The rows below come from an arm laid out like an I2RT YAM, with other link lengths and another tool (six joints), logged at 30 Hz.
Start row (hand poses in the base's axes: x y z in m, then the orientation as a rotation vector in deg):
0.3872, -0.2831, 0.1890, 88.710, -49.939, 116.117
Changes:
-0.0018, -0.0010, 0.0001, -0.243, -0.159, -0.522
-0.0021, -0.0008, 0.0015, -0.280, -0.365, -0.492
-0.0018, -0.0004, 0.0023, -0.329, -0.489, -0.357
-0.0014, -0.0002, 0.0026, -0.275, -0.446, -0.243
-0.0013, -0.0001, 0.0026, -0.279, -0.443, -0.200
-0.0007, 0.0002, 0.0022, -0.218, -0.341, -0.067
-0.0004, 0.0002, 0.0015, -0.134, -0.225, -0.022
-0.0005, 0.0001, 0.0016, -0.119, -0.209, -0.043
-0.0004, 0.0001, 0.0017, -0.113, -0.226, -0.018
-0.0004, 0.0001, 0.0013, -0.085, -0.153, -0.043
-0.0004, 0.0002, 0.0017, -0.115, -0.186, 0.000
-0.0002, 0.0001, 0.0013, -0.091, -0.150, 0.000
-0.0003, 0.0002, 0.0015, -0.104, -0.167, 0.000
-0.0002, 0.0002, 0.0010, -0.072, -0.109, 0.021
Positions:
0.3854, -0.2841, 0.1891, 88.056, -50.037, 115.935
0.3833, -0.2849, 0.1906, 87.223, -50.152, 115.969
0.3815, -0.2853, 0.1929, 86.353, -50.178, 116.217
0.3801, -0.2855, 0.1955, 85.632, -50.180, 116.495
0.3788, -0.2856, 0.1981, 84.942, -50.151, 116.798
0.3781, -0.2854, 0.2003, 84.472, -50.074, 117.093
0.3777, -0.2852, 0.2018, 84.183, -50.022, 117.301
0.3772, -0.2851, 0.2034, 83.901, -49.992, 117.477
0.3768, -0.2850, 0.2051, 83.624, -49.962, 117.685
0.3764, -0.2849, 0.2064, 83.410, -49.949, 117.804
0.3760, -0.2847, 0.2081, 83.181, -49.890, 117.988
0.3758, -0.2846, 0.2094, 82.997, -49.845, 118.136
0.3755, -0.2844, 0.2109, 82.790, -49.791, 118.301
0.3753, -0.2842, 0.2119, 82.668, -49.740, 118.424

